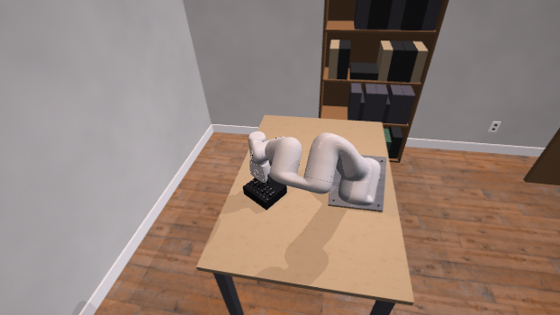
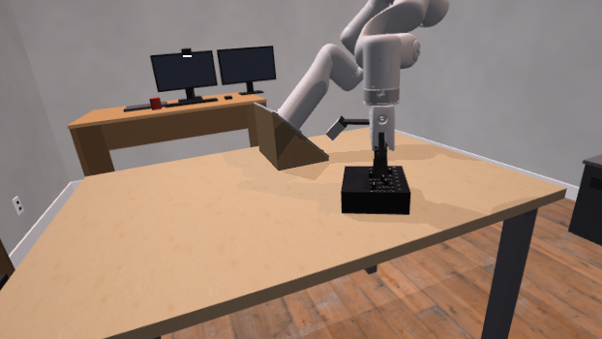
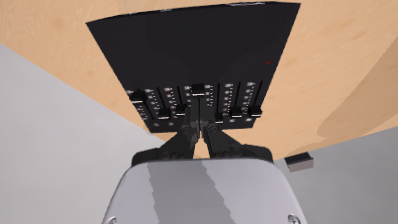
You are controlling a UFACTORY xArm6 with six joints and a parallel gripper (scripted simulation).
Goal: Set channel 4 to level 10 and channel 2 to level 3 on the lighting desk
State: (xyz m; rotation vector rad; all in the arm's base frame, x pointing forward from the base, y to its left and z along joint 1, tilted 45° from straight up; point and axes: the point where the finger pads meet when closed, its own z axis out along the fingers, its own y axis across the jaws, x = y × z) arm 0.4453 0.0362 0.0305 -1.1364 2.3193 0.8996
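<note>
The channel 4 cap lies 2 cm to the right of my hand, 1 cm below it and 1 cm behind it. Also, from my hand: channel 2 cap 4 cm ahead, 2 cm to the right, 1 cm below; channel 3 cap 2 cm ahead, 1 cm to the right, 1 cm below; channel 1 cap 5 cm to the right, 4 cm ahead, 1 cm below.
</note>
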